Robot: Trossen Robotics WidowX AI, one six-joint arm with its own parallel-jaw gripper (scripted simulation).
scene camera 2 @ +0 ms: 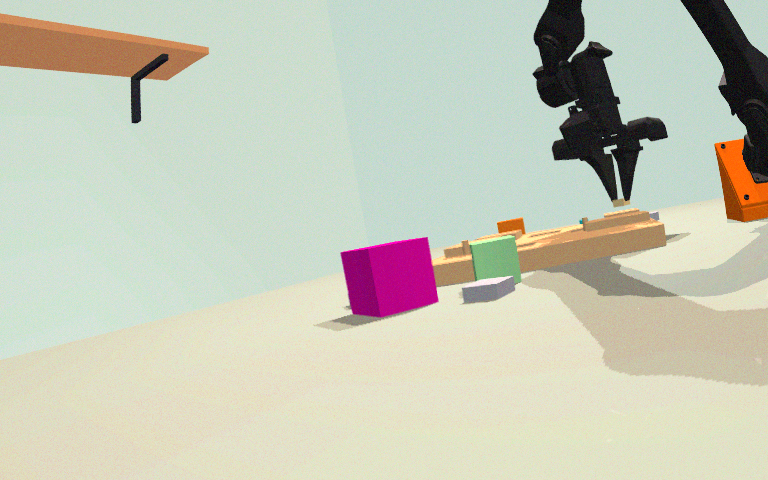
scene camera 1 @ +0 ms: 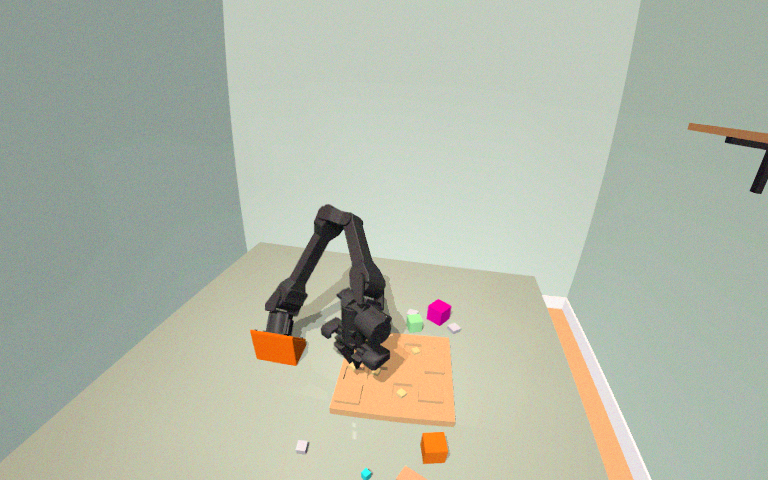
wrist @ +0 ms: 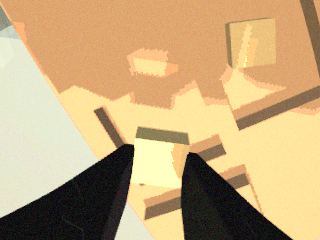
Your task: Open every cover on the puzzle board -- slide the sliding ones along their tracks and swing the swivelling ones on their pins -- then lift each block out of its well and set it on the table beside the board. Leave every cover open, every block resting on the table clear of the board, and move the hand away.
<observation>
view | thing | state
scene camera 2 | my gripper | -
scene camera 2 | green block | -
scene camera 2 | tan puzzle board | -
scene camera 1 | my gripper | -
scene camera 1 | tan puzzle board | -
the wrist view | my gripper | -
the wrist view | tan puzzle board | -
</observation>
